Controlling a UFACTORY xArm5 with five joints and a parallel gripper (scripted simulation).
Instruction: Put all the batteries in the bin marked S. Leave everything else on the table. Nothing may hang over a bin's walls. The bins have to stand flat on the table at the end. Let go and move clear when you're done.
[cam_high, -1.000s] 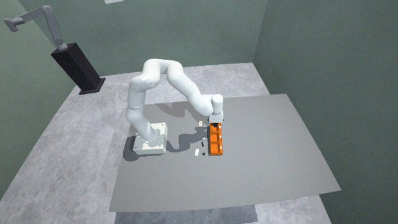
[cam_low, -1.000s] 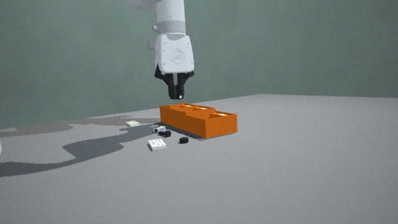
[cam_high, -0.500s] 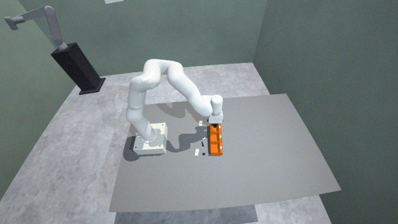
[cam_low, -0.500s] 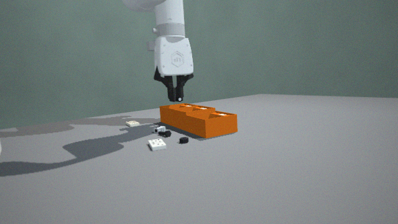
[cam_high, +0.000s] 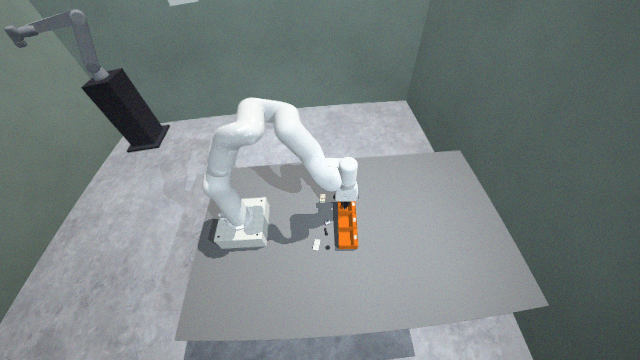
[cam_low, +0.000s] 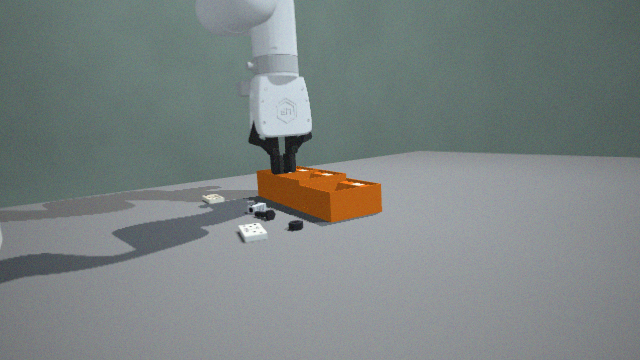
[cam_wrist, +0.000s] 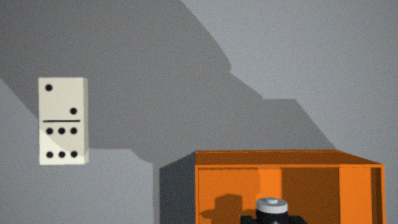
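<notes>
Now: hand 1 cm past the orange compartment, 8 cm to the left of it and 3 cm above it. From my hand the other things lie so: black battery: 1 cm below; silver-white piece: 10 cm behind, 7 cm to the right, 5 cm below; cream domino: 10 cm behind, 8 cm to the left, 5 cm below.
</notes>
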